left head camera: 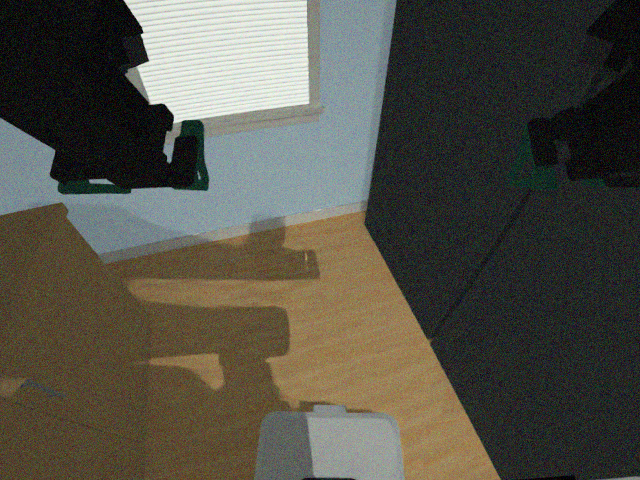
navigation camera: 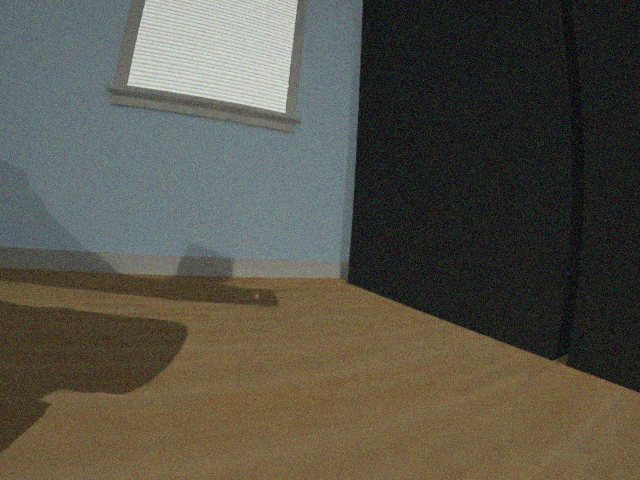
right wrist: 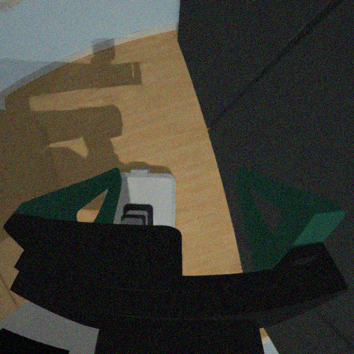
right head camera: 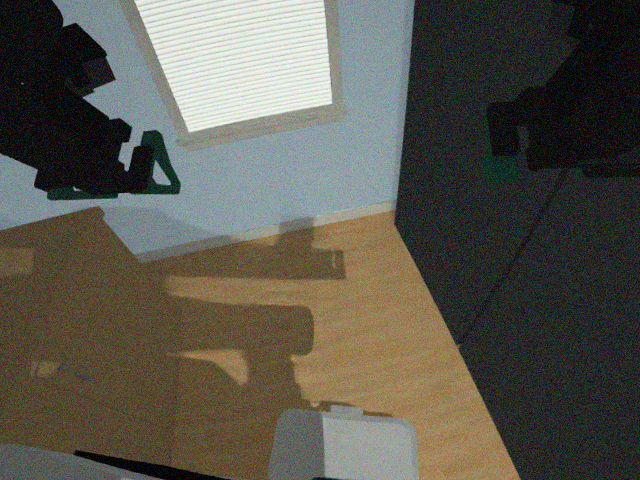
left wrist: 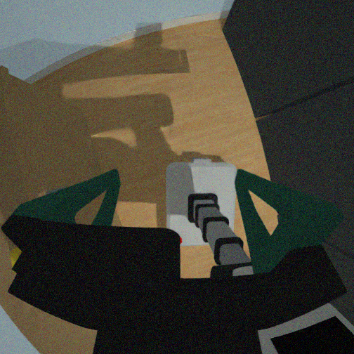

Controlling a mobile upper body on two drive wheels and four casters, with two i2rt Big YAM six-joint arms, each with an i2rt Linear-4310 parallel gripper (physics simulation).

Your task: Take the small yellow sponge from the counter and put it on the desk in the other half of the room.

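Places are measured from the left arm's base along level axes (x right, y ahead, z up), in centimetres.
Pixels of known places: left gripper, fingertip midpoint: (left head camera: pixel 167 186) (right head camera: pixel 147 191); right gripper, fingertip midpoint: (left head camera: pixel 546 180) (right head camera: pixel 531 172).
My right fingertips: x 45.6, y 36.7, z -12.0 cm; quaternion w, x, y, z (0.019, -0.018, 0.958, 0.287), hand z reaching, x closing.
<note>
Behind a point stands the place of what it marks.
A small yellow patch (left wrist: pixel 15 258), which may be the sponge, shows at the left edge of the left wrist view, mostly hidden behind the gripper body. It lies over the shaded brown wooden counter (left head camera: pixel 46 248) {x -62.6, y 57.6, z -52.0 cm} (right head camera: pixel 67 299) {x -59.7, y 40.7, z -56.5 cm} (left wrist: pixel 25 130), at the left of both head views. No desk can be made out. My left gripper (left head camera: pixel 149 187) {x 0.9, y 35.2, z -12.8 cm} (right head camera: pixel 129 192) {x 0.9, y 35.2, z -12.8 cm} (left wrist: pixel 177 175) is open and empty, in the air near the counter's far end. My right gripper (left head camera: pixel 566 180) {x 45.6, y 36.7, z -12.0 cm} (right head camera: pixel 547 173) {x 45.6, y 36.7, z -12.0 cm} (right wrist: pixel 178 173) is open and empty, in front of the dark partition.
A tall dark partition (left head camera: pixel 465 129) {x 66.5, y 101.1, z -37.4 cm} (right head camera: pixel 491 258) {x 73.6, y 78.4, z -77.8 cm} (right wrist: pixel 270 100) (navigation camera: pixel 454 155) {x 66.4, y 101.4, z -91.5 cm} stands at the right and meets the blue wall (left head camera: pixel 341 155) {x 29.3, y 169.3, z -90.8 cm} (navigation camera: pixel 232 180) {x -11.9, y 156.4, z -94.5 cm} in a corner. A window (left head camera: pixel 232 62) {x -23.6, y 152.1, z -31.5 cm} (navigation camera: pixel 211 56) {x -28.6, y 150.6, z -32.6 cm} is in that wall. My grey base (left head camera: pixel 356 444) {x 32.0, y 21.1, z -115.0 cm} (right head camera: pixel 369 444) {x 31.6, y 22.3, z -115.0 cm} stands on the wooden floor (left head camera: pixel 351 310) {x 35.4, y 89.9, z -141.0 cm} (navigation camera: pixel 336 387) {x 28.8, y 68.5, z -141.0 cm}.
</note>
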